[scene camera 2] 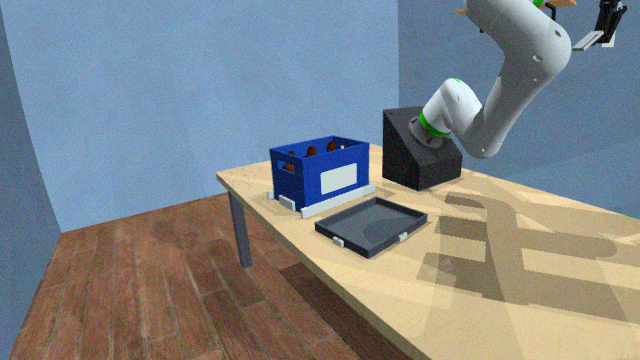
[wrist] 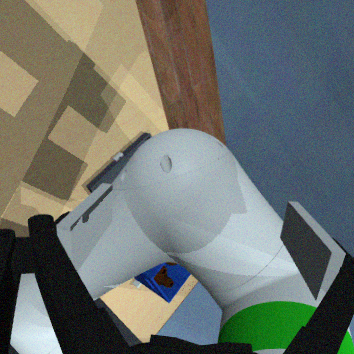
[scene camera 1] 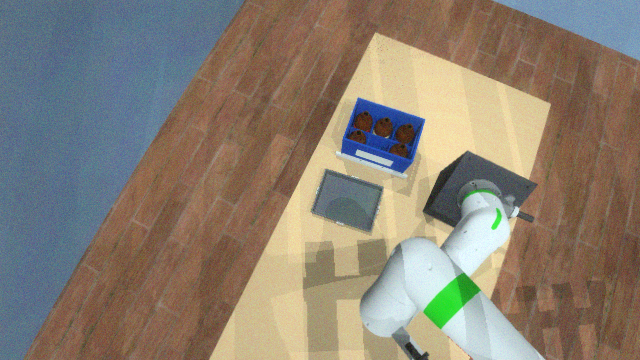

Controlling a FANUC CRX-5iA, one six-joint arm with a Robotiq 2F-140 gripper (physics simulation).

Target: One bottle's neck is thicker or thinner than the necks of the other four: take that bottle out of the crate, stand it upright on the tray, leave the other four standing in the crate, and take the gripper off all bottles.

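Pixels of known places: gripper, fingertip midpoint: (scene camera 2: 567,21) (wrist: 197,211) (scene camera 1: 403,340); arm's base, origin of the base link: (scene camera 2: 424,133) (scene camera 1: 478,197).
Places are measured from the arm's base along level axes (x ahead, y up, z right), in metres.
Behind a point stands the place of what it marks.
A blue crate (scene camera 1: 403,165) {x 0.286, y -0.061, z 0.023 m} (scene camera 2: 287,186) {x 0.545, y -0.107, z 0.093 m} (wrist: 168,296) {x 0.296, y -0.013, z 0.201 m} stands on the table. In scene camera 1 it holds a row of three brown bottles (scene camera 1: 363,121) {x 0.497, y -0.050, z 0.124 m} (scene camera 1: 383,127) {x 0.415, y -0.047, z 0.131 m} (scene camera 1: 405,133) {x 0.327, y -0.044, z 0.142 m} and two more bottles (scene camera 1: 357,137) {x 0.491, y -0.024, z 0.040 m} (scene camera 1: 399,151) {x 0.323, y -0.028, z 0.056 m} in the row nearer the tray, with the middle cell between those two empty. Their necks are too small to compare. A dark, shallow, empty tray (scene camera 1: 360,192) {x 0.394, y -0.171, z -0.119 m} (scene camera 2: 372,222) {x 0.420, y -0.171, z -0.159 m} lies beside the crate. My gripper (wrist: 197,211) {x 0.180, y 0.347, z -0.513 m} is open and empty, high up and far from crate and tray; parts of it show in both scene views.
The arm's white elbow (wrist: 175,190) {x 0.192, y 0.315, z -0.512 m} fills the middle of the wrist view and hides most of the crate and tray. The dark robot base (scene camera 1: 445,195) {x 0.104, y -0.034, z -0.031 m} (scene camera 2: 400,160) {x 0.126, y -0.084, z 0.008 m} stands beside the crate. A pale strip (scene camera 1: 370,165) {x 0.401, y -0.157, z 0.002 m} (scene camera 2: 340,201) {x 0.409, y -0.164, z 0.001 m} runs between crate and tray.
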